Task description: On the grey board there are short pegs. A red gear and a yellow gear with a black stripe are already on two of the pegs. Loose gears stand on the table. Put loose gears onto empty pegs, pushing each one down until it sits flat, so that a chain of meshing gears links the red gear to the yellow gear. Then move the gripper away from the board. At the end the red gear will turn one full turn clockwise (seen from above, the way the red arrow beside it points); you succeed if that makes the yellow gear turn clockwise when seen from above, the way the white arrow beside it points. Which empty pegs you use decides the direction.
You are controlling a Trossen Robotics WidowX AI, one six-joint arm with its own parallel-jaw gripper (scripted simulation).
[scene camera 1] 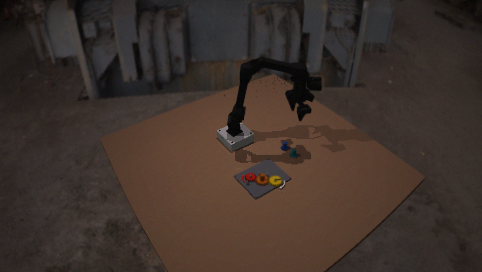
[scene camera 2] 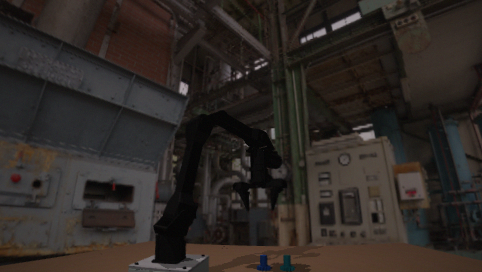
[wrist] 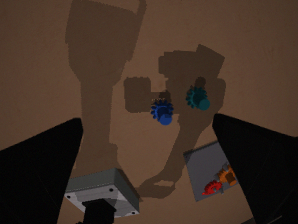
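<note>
You'd see my gripper [scene camera 2: 260, 210] open, with nothing in it, and the wrist view [wrist: 149, 122] has that gripper too.
</note>
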